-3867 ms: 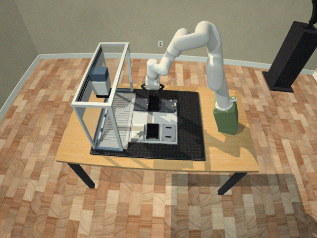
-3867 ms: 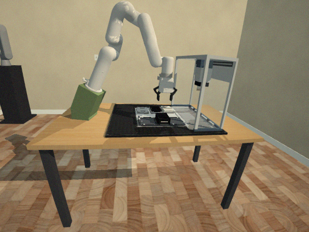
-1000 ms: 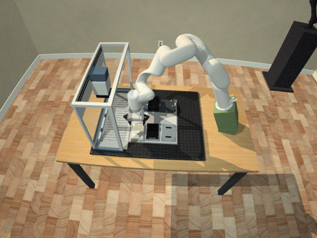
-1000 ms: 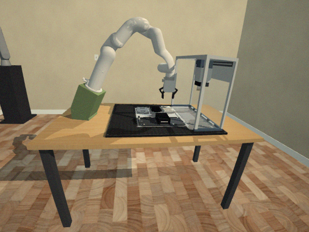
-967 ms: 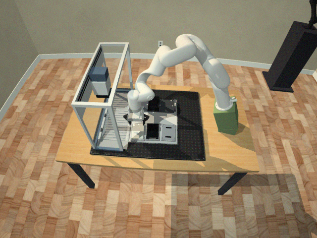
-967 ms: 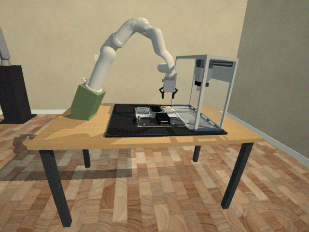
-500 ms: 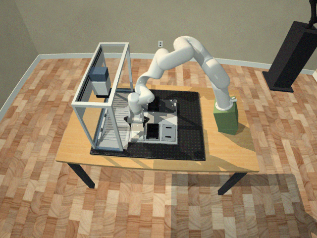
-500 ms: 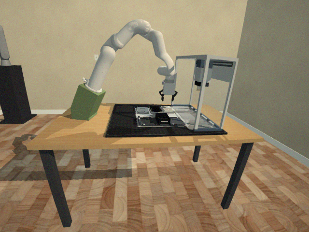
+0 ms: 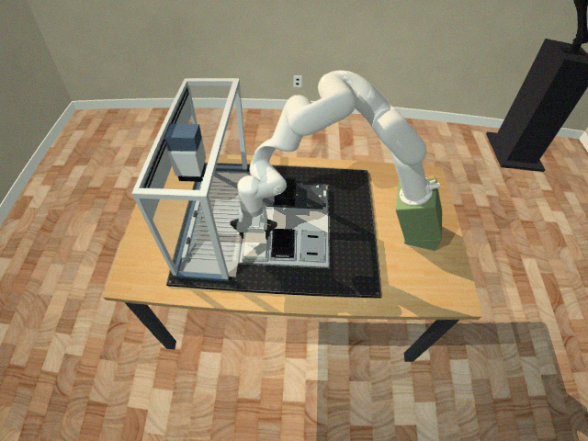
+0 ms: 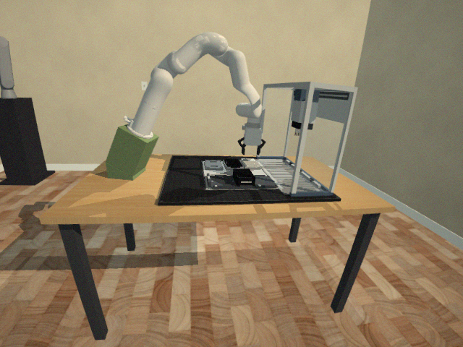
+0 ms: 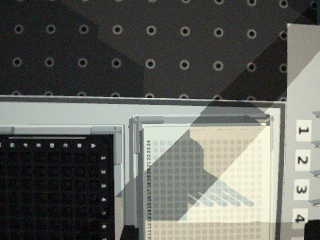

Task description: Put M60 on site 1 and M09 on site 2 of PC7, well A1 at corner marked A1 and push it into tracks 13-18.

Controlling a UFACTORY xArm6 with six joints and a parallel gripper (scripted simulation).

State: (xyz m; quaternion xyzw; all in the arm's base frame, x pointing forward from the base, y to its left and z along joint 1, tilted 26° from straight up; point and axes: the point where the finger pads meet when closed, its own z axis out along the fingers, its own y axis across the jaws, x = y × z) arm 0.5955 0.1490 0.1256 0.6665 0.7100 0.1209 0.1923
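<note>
My hand is 7 cm above the plate nest. Round my hand: apron: 11 cm behind, 13 cm to the right, 8 cm below; then black 96-well plate: 11 cm behind, 1 cm to the right, 6 cm below; then nest S1: 22 cm behind, 1 cm to the right, 7 cm below.
</note>
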